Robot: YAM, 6 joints.
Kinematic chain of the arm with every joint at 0, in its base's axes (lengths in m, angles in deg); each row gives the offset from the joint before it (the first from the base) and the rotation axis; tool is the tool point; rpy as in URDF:
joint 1: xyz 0 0 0.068 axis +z
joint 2: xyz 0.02 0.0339 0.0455 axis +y
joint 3: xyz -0.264 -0.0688 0 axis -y
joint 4: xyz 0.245 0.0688 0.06 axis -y
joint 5: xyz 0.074 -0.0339 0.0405 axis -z
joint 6: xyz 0.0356 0 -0.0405 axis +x
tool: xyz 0 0 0 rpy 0 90 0
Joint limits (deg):
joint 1: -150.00..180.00
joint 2: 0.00..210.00
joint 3: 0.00..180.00
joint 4: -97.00..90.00
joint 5: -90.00..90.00
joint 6: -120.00..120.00
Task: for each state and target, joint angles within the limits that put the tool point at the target. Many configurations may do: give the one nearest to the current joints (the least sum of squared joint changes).
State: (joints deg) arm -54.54 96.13 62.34 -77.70 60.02 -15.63
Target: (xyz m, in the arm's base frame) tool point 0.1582 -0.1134 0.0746
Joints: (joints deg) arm -27.13 117.72 44.26 -71.28 53.92 -15.63
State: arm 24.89 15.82 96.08 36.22 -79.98 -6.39
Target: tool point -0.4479 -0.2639 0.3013
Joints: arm 34.23 0.26 126.39 37.49 -71.44 -6.39
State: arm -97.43 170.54 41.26 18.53 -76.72 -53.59
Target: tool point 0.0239 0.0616 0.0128
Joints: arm -80.90 191.87 6.87 10.29 -69.49 -53.59
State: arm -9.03 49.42 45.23 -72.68 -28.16 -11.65
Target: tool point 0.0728 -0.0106 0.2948
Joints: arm -19.46 35.36 51.00 -79.04 -23.62 -11.65
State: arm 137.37 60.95 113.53 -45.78 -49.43 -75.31
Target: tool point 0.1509 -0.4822 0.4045
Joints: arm 110.10 19.41 157.77 -16.65 -42.37 -75.31
